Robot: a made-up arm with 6 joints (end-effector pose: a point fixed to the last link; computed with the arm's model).
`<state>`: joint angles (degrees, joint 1 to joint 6).
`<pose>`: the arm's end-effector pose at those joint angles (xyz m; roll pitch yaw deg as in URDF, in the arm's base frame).
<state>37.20 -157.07 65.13 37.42 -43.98 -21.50</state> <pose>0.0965 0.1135 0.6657 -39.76 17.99 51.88</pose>
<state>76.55 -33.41 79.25 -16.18 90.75 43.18</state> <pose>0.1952 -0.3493 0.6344 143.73 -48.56 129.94</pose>
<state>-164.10 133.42 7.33 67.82 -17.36 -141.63</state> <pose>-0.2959 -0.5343 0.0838 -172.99 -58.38 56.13</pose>
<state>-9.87 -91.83 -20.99 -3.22 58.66 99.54</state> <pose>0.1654 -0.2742 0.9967 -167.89 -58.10 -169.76</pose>
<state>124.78 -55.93 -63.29 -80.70 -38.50 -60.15</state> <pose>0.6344 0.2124 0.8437 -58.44 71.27 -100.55</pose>
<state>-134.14 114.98 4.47 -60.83 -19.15 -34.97</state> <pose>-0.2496 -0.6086 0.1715 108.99 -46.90 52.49</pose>
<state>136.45 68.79 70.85 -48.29 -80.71 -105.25</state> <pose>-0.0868 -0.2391 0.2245 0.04 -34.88 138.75</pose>
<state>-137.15 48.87 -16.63 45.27 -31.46 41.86</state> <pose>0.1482 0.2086 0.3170 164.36 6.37 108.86</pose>
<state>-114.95 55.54 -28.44 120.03 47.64 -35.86</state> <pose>-0.1697 0.3610 0.3498 81.43 32.25 -153.06</pose>
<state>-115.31 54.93 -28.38 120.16 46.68 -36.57</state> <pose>-0.1666 0.3667 0.3539 81.84 31.53 -152.65</pose>
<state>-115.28 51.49 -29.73 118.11 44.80 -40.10</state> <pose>-0.1544 0.3842 0.3863 77.80 28.54 -152.68</pose>
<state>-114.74 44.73 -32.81 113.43 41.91 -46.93</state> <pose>-0.1328 0.4097 0.4504 68.27 23.25 -151.56</pose>
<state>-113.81 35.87 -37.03 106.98 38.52 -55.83</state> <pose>-0.1093 0.4326 0.5309 54.67 18.03 -147.12</pose>
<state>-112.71 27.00 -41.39 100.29 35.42 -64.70</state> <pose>-0.0939 0.4475 0.6078 40.00 15.93 -139.97</pose>
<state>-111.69 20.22 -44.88 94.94 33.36 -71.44</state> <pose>-0.0894 0.4541 0.6660 28.17 17.04 -133.48</pose>
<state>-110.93 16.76 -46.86 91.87 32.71 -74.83</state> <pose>-0.0907 0.4549 0.6957 21.62 18.60 -130.16</pose>
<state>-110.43 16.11 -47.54 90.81 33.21 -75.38</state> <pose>-0.0928 0.4530 0.7010 19.58 19.01 -129.75</pose>
